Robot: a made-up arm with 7 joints. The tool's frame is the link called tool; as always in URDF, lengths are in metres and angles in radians. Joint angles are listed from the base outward.
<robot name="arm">
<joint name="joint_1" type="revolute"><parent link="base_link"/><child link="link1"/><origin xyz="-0.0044 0.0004 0.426" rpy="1.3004 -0.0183 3.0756"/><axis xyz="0 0 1"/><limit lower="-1.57" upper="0.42"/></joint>
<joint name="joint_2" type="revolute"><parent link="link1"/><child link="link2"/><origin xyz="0.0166 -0.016 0.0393" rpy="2.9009 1.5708 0"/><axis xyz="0 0 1"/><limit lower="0.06" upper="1.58"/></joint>
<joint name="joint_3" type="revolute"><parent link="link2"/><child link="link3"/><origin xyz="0.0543 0.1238 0.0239" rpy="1.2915 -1.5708 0"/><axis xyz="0 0 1"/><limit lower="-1.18" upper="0.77"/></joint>
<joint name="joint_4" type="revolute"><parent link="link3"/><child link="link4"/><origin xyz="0.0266 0.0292 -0.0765" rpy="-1.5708 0 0"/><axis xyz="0 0 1"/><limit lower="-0.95" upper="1.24"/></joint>
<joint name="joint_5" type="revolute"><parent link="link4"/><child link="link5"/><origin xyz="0.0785 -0.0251 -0.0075" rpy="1.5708 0 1.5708"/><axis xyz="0 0 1"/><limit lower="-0.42" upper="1.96"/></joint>
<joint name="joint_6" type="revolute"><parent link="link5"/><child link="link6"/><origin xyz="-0.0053 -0.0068 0.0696" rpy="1.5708 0 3.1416"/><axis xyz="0 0 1"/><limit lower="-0.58" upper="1.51"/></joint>
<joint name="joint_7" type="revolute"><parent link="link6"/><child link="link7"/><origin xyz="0.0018 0.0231 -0.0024" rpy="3.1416 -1.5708 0"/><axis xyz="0 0 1"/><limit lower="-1.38" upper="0.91"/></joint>
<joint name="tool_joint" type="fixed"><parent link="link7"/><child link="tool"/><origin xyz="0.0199 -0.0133 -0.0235" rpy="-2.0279 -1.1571 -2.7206"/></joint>
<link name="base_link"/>
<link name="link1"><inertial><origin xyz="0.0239 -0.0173 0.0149"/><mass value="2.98"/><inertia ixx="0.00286" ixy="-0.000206" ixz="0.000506" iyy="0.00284" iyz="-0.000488" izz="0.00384"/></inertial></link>
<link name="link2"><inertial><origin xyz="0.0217 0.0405 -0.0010"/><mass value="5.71"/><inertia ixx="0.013" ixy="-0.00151" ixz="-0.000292" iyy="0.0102" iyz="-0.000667" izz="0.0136"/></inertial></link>
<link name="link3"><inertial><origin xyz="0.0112 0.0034 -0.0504"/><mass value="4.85"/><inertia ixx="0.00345" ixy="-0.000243" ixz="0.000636" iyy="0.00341" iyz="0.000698" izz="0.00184"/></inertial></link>
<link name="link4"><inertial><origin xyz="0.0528 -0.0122 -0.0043"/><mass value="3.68"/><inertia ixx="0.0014" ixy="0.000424" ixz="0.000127" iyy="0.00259" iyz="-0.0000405" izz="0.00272"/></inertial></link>
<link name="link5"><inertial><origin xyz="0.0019 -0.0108 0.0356"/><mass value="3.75"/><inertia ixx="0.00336" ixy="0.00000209" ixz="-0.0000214" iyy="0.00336" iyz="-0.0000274" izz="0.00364"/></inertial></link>
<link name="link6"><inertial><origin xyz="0.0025 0.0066 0.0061"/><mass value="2.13"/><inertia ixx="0.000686" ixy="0" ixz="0" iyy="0.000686" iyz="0" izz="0.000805"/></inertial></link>
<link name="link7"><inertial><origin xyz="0.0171 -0.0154 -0.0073"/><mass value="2.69"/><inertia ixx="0.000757" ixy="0" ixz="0" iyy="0.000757" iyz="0" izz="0.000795"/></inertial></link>
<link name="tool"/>
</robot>
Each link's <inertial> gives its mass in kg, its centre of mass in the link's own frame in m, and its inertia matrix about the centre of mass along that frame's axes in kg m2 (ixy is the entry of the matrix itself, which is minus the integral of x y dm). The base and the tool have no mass. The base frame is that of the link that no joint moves.
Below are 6 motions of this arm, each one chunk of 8 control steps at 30 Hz.
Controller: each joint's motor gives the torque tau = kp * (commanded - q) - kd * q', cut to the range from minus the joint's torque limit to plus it. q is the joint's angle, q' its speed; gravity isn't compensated. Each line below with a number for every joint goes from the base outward.
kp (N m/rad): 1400 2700 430 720 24 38 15
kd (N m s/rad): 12 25 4.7 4.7 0.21 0.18 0.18
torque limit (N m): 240 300 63 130 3.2 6 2.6
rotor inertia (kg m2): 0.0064 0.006 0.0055 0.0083 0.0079 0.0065 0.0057
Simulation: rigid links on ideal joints. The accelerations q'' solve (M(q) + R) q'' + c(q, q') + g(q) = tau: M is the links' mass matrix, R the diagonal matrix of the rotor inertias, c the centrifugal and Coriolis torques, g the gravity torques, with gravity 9.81 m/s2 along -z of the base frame. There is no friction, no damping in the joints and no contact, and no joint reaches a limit. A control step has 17 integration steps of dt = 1/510 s. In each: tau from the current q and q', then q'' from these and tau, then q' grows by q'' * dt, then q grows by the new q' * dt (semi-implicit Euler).
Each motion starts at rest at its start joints. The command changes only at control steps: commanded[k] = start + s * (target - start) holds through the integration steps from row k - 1 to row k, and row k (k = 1, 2, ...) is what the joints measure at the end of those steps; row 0 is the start. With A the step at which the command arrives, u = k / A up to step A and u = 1 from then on. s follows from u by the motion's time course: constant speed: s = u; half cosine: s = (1 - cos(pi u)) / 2; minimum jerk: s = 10 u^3 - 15 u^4 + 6 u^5; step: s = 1 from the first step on.
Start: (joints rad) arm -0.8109 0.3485 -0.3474 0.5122 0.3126 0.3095 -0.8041
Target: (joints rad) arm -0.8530 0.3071 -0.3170 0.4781 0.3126 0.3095 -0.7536
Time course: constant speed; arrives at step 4
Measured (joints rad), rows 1 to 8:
1: -0.8041 0.3372 -0.3438 0.5172 0.3238 0.3269 -0.7968
2: -0.7956 0.3244 -0.3516 0.5176 0.3318 0.3560 -0.8039
3: -0.7996 0.3124 -0.3531 0.5120 0.3236 0.3548 -0.8232
4: -0.8181 0.3020 -0.3432 0.4982 0.3126 0.3386 -0.8148
5: -0.8393 0.3022 -0.3370 0.4869 0.3062 0.3053 -0.7796
6: -0.8457 0.3042 -0.3272 0.4832 0.3121 0.2946 -0.7554
7: -0.8367 0.3059 -0.3241 0.4904 0.3224 0.3236 -0.7548
8: -0.8210 0.3063 -0.3282 0.5004 0.3293 0.3499 -0.7757

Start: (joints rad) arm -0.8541 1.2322 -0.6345 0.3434 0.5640 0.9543 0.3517
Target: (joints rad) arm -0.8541 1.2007 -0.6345 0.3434 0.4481 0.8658 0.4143
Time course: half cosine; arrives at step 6
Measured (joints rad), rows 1 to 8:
1: -0.8448 1.2245 -0.6457 0.3476 0.5580 0.9493 0.3535
2: -0.8286 1.2129 -0.6751 0.3495 0.5168 0.9185 0.3588
3: -0.8185 1.2003 -0.6967 0.3494 0.4514 0.8835 0.3669
4: -0.8189 1.1919 -0.6985 0.3481 0.4065 0.8674 0.3763
5: -0.8266 1.1892 -0.6847 0.3478 0.4039 0.8578 0.3910
6: -0.8349 1.1907 -0.6685 0.3470 0.4274 0.8566 0.4049
7: -0.8381 1.1927 -0.6604 0.3471 0.4454 0.8633 0.4119
8: -0.8355 1.1925 -0.6629 0.3483 0.4402 0.8635 0.4101

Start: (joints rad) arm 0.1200 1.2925 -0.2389 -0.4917 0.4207 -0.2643 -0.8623
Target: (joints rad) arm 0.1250 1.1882 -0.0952 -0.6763 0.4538 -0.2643 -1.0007
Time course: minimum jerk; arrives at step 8
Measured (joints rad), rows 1 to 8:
1: 0.1182 1.2826 -0.2565 -0.4840 0.4318 -0.2545 -0.8701
2: 0.1286 1.2703 -0.2637 -0.4979 0.4614 -0.2315 -0.9263
3: 0.1316 1.2514 -0.2415 -0.5379 0.4792 -0.2519 -0.9894
4: 0.1255 1.2286 -0.1984 -0.5878 0.4651 -0.2736 -0.9959
5: 0.1229 1.2070 -0.1537 -0.6308 0.4449 -0.2615 -0.9741
6: 0.1249 1.1900 -0.1286 -0.6571 0.4501 -0.2563 -0.9847
7: 0.1281 1.1811 -0.1238 -0.6673 0.4711 -0.2680 -1.0269
8: 0.1296 1.1798 -0.1263 -0.6654 0.4803 -0.2691 -1.0543

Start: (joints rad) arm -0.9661 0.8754 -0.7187 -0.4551 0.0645 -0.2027 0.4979
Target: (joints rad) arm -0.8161 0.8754 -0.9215 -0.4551 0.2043 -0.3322 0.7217
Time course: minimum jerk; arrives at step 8
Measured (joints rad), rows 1 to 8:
1: -0.9512 0.8721 -0.7336 -0.4500 0.0733 -0.2047 0.5055
2: -0.9243 0.8709 -0.7732 -0.4449 0.0913 -0.2062 0.5248
3: -0.8947 0.8704 -0.8150 -0.4440 0.1171 -0.2338 0.5592
4: -0.8630 0.8708 -0.8571 -0.4455 0.1531 -0.2740 0.6138
5: -0.8292 0.8710 -0.9028 -0.4441 0.1910 -0.3001 0.6738
6: -0.7994 0.8705 -0.9456 -0.4408 0.2171 -0.3146 0.7171
7: -0.7835 0.8699 -0.9706 -0.4404 0.2269 -0.3242 0.7345
8: -0.7861 0.8699 -0.9690 -0.4419 0.2245 -0.3259 0.7310

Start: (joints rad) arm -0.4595 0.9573 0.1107 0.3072 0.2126 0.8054 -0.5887
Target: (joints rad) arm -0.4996 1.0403 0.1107 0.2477 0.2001 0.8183 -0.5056
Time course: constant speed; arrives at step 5
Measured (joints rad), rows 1 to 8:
1: -0.4540 0.9653 0.0888 0.3045 0.2037 0.8200 -0.5912
2: -0.4511 0.9761 0.0672 0.2967 0.1750 0.8377 -0.6102
3: -0.4599 0.9922 0.0635 0.2835 0.1451 0.8367 -0.6181
4: -0.4763 1.0122 0.0742 0.2669 0.1495 0.8240 -0.5869
5: -0.4908 1.0326 0.0877 0.2515 0.1833 0.8190 -0.5319
6: -0.4965 1.0355 0.1044 0.2512 0.2187 0.8140 -0.4895
7: -0.4881 1.0329 0.0975 0.2565 0.2216 0.8285 -0.4936
8: -0.4782 1.0274 0.0782 0.2619 0.1842 0.8442 -0.5383

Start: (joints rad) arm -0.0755 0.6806 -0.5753 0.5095 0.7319 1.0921 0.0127
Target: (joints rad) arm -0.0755 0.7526 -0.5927 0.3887 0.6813 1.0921 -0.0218
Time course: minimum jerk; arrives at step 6
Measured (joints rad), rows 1 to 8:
1: -0.0759 0.6787 -0.5863 0.5165 0.7258 1.0727 -0.0043
2: -0.0672 0.6877 -0.6046 0.4862 0.6931 1.0511 -0.0396
3: -0.0618 0.7076 -0.6179 0.4504 0.6547 1.0638 -0.0469
4: -0.0628 0.7315 -0.6151 0.4185 0.6408 1.0751 -0.0507
5: -0.0708 0.7470 -0.6039 0.4019 0.6592 1.0790 -0.0550
6: -0.0793 0.7495 -0.5972 0.3982 0.6858 1.0784 -0.0478
7: -0.0801 0.7471 -0.6027 0.3957 0.6901 1.0698 -0.0369
8: -0.0737 0.7446 -0.6139 0.3968 0.6699 1.0648 -0.0375

